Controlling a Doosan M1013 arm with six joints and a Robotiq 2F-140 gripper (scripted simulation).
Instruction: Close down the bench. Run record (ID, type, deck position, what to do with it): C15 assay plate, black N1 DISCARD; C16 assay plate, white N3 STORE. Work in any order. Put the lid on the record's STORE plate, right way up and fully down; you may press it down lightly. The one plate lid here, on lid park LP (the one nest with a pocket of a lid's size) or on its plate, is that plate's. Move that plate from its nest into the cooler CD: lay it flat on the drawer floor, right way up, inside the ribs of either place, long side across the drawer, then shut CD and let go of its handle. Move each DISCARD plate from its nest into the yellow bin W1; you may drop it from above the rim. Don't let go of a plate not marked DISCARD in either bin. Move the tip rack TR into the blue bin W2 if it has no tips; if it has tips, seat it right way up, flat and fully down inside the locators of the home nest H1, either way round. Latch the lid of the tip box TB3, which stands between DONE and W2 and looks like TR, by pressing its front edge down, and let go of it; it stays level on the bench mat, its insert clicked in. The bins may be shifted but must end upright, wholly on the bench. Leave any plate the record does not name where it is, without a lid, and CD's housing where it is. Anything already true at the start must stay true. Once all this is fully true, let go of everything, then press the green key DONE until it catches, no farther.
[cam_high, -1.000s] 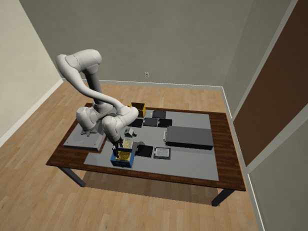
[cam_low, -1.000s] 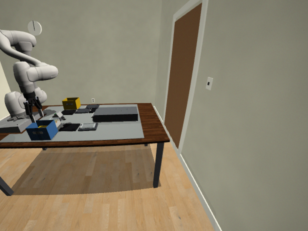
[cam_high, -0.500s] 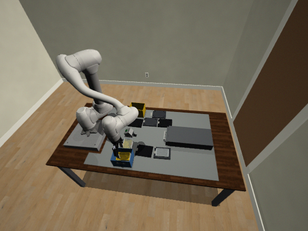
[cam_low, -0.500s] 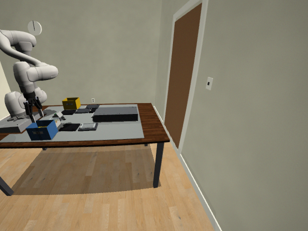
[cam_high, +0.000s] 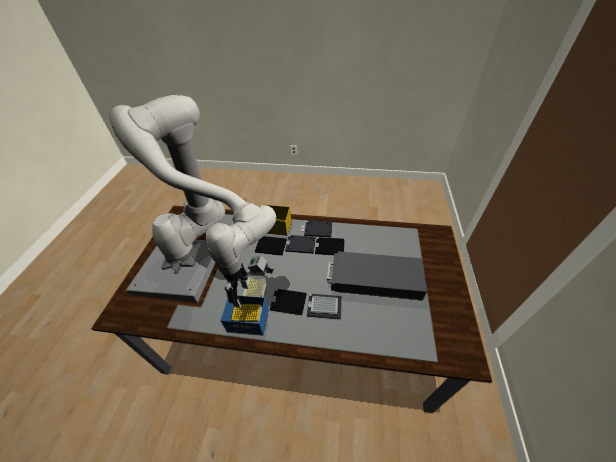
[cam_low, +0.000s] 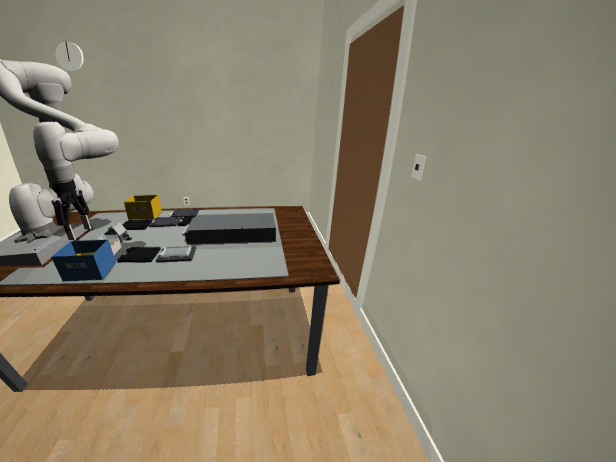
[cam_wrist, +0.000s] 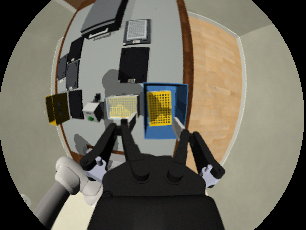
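Now: hand 270 mm to the right of the done key block, 140 mm above it and 30 mm short of it. Round my hand: black nest (200 mm ahead, 180 mm below, 50 mm to the left); tip rack TR (140 mm below, 20 mm to the right, 10 mm behind); blue bin W2 (150 mm below, 30 mm to the right).
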